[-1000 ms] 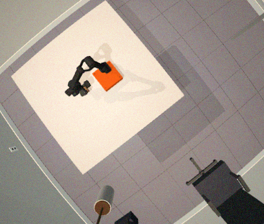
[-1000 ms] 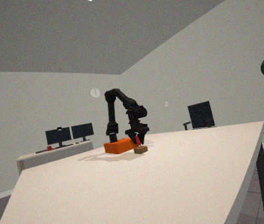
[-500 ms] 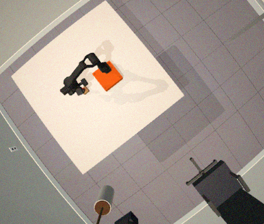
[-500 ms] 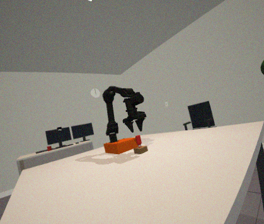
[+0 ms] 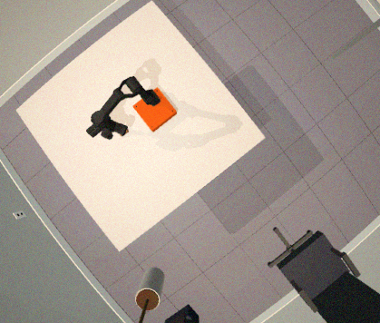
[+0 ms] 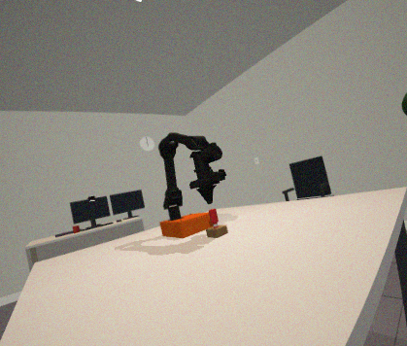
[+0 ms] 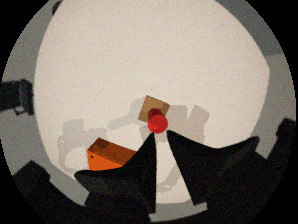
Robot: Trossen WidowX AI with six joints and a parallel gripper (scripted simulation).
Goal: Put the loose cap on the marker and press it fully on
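Now: the red cap 50 mm below my gripper tip. Also, from my gripper tip: holder block: 110 mm below.
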